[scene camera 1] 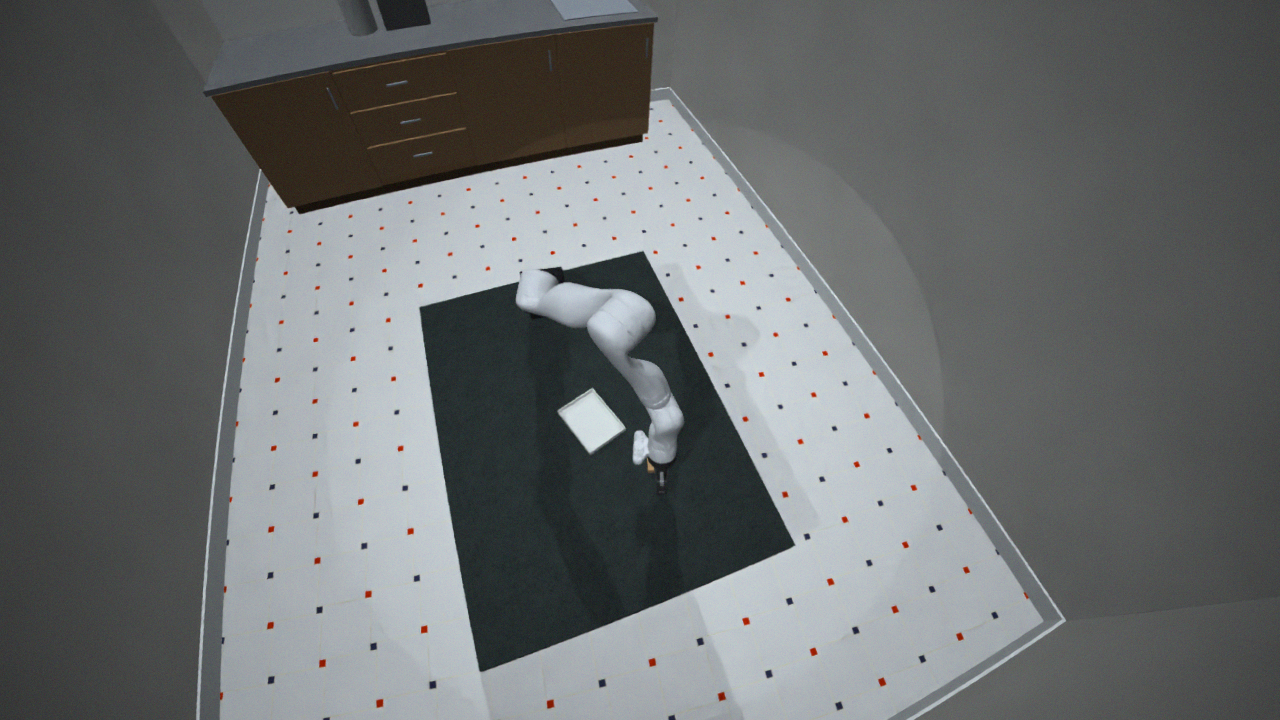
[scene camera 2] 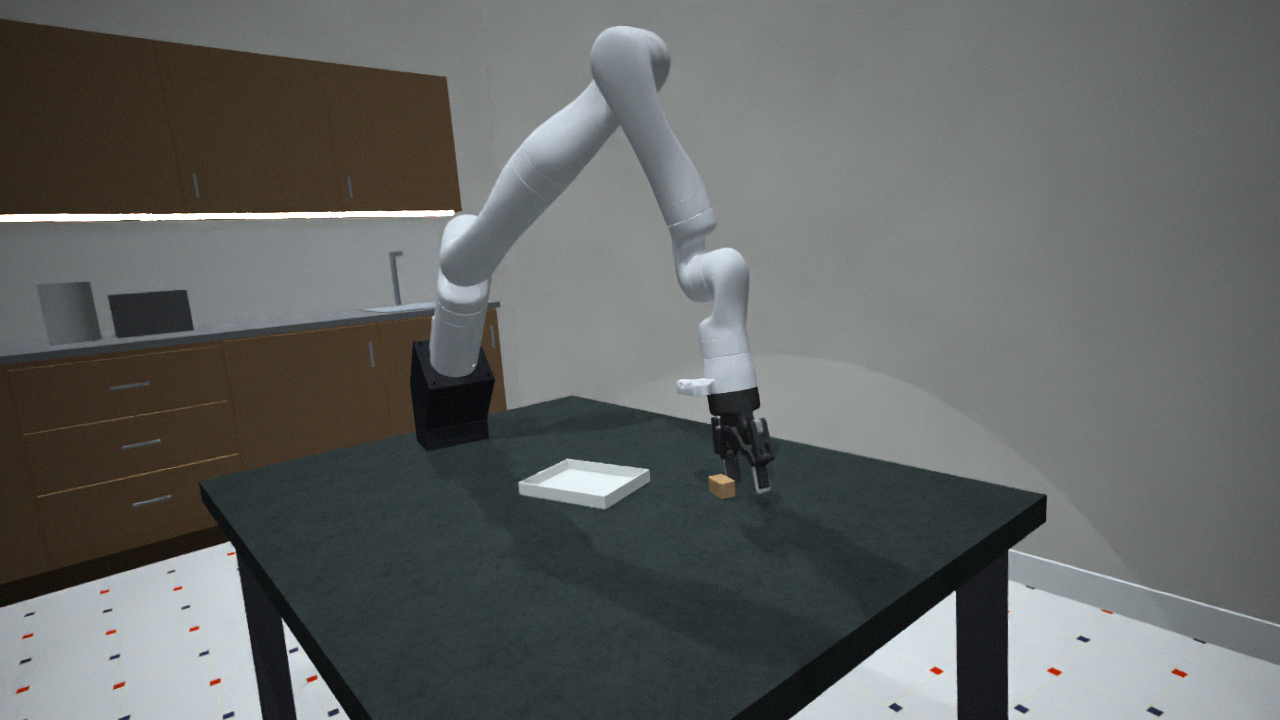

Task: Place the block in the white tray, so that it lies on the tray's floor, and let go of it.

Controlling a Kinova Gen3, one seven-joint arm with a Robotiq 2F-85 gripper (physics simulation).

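Places are measured from the arm's base along level axes (x right, y ahead, z up), in millimetres.
Pixels of known places: gripper, fingertip midpoint: [scene camera 1: 660, 478] [scene camera 2: 748, 487]; arm's base, link origin: [scene camera 2: 454, 360].
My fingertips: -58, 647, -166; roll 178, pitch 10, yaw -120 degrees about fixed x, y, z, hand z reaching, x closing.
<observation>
For each thing: its top centre in the pictures, then the offset to it from my fingertips, as dx, dy, dz. Level surfaces: height alone.
- small orange-brown block, top centre: [scene camera 2: 721, 478] [scene camera 1: 651, 463] +1, -47, +5
- shallow white tray, top centre: [scene camera 2: 584, 476] [scene camera 1: 591, 419] +91, -255, +1
- dark table, surface height: dz -19
The small orange-brown block [scene camera 1: 650, 466] [scene camera 2: 721, 486] lies on the dark table, to the right of the white tray in the scene camera 2 view; the wrist partly hides it in the scene camera 1 view. The shallow white tray [scene camera 1: 592, 422] [scene camera 2: 563, 497] lies flat and its floor is bare. My gripper [scene camera 1: 661, 486] [scene camera 2: 747, 480] is open and points down, with nothing between its fingers. Its fingertips are low, close to the table top, just beside the block, on its right in the scene camera 2 view. Whether they touch the table or the block I cannot tell.
The dark table [scene camera 1: 501, 537] [scene camera 2: 402, 573] carries the arm's black base [scene camera 2: 452, 407] at its far side. The tray lies between the base and the gripper in the scene camera 1 view. Brown kitchen cabinets [scene camera 1: 501, 98] [scene camera 2: 295, 385] stand behind, off the table.
</observation>
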